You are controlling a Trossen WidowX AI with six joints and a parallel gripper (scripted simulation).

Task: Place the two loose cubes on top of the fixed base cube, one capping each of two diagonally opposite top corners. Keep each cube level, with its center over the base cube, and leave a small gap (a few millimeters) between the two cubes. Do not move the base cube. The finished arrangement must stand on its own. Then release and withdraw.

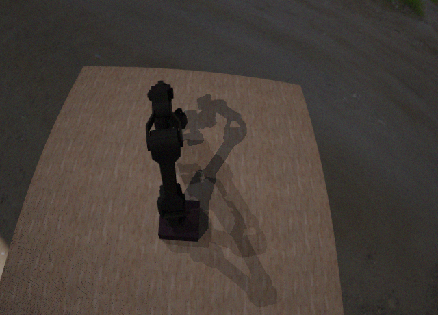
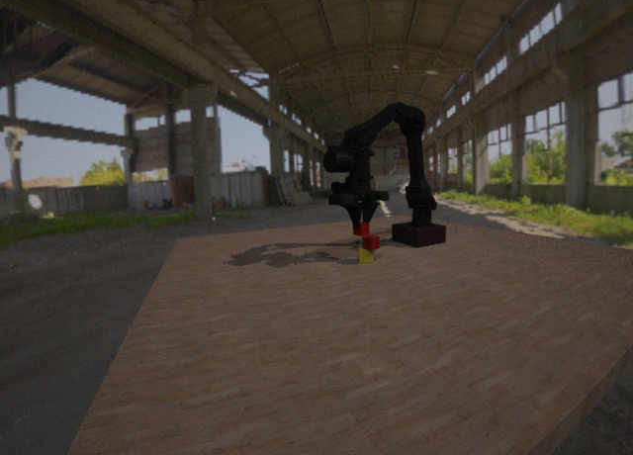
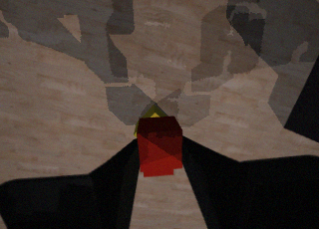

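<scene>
Now: the yellow cube 7 cm below my gripper tip and 2 cm to the left of it.
</scene>
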